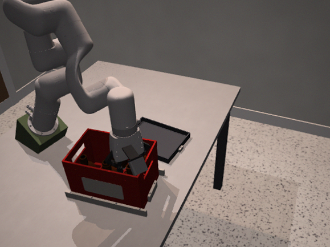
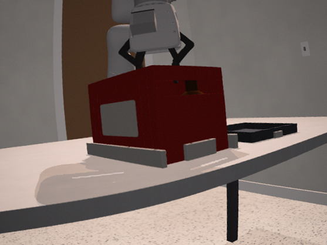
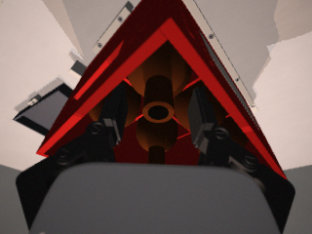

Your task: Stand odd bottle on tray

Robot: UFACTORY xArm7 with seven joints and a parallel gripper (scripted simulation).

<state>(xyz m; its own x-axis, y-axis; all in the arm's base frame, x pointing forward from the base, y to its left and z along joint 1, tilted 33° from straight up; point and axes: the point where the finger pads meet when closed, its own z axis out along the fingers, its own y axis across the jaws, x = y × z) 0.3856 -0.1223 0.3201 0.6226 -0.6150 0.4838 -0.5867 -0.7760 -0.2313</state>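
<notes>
The red crate lies 9 cm behind my hand, 8 cm below it and 4 cm to the left of it. The rest, counted from my hand: black tray 32 cm to the left, 15 cm below, 4 cm behind.
</notes>
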